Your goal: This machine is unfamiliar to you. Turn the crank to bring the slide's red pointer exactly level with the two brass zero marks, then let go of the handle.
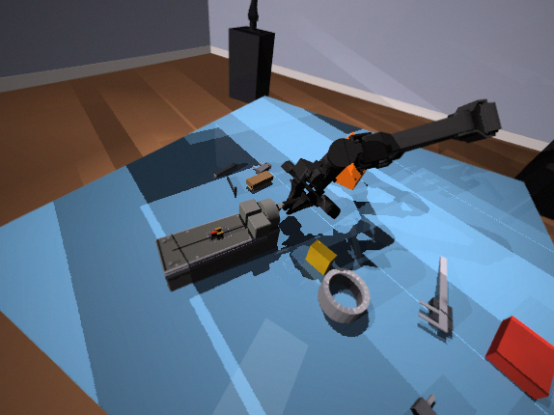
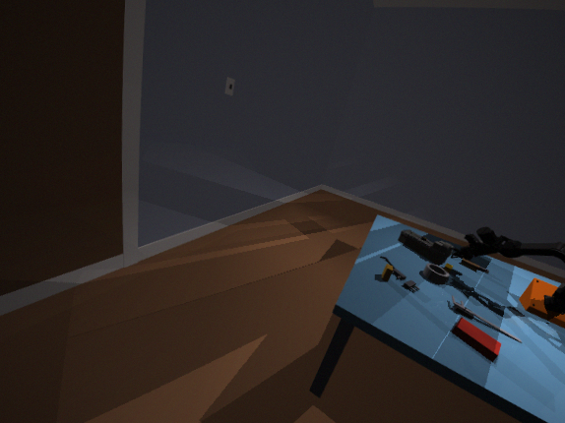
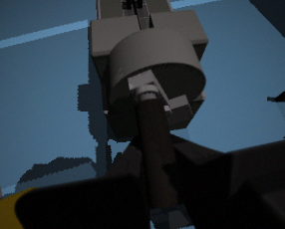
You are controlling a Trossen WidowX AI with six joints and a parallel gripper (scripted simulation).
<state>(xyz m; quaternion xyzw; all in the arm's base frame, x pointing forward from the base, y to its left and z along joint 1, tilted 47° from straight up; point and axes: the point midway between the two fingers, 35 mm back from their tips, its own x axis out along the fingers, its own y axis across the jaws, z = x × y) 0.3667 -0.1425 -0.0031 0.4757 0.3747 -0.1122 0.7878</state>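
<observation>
Right now my gripper tip is 14 cm short of the red pointer, 11 cm to the left of it and 1 cm above it. The rest, counted from my gripper tip: dark crank handle 1 cm behind, 1 cm to the left, 3 cm above; yellow block 4 cm ahead, 12 cm to the left, 6 cm below; brown block 15 cm behind, 15 cm to the right, 7 cm below.
</observation>
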